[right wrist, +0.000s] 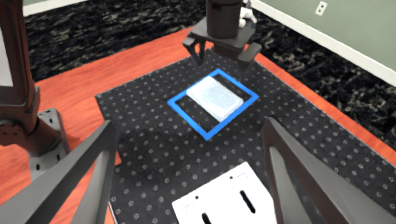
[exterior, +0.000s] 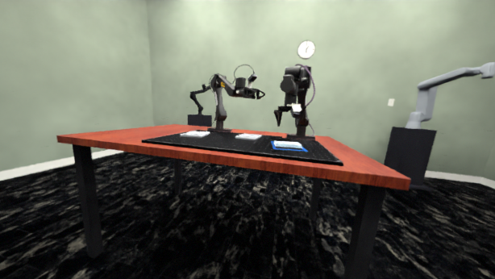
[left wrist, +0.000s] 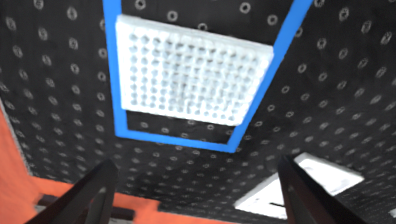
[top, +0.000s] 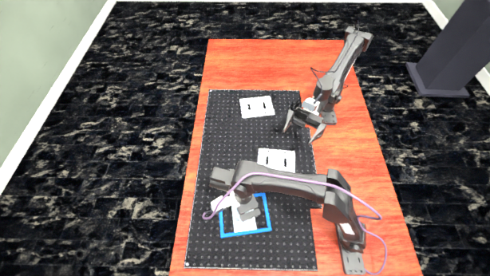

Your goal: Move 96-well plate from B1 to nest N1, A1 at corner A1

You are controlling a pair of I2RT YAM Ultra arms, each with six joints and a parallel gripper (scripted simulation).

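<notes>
Now: the 96-well plate 1 cm to the left of my left hand and 10 cm below it. Round my left hand: nest plate 3 cm behind, 55 cm to the right, 10 cm below.
</notes>
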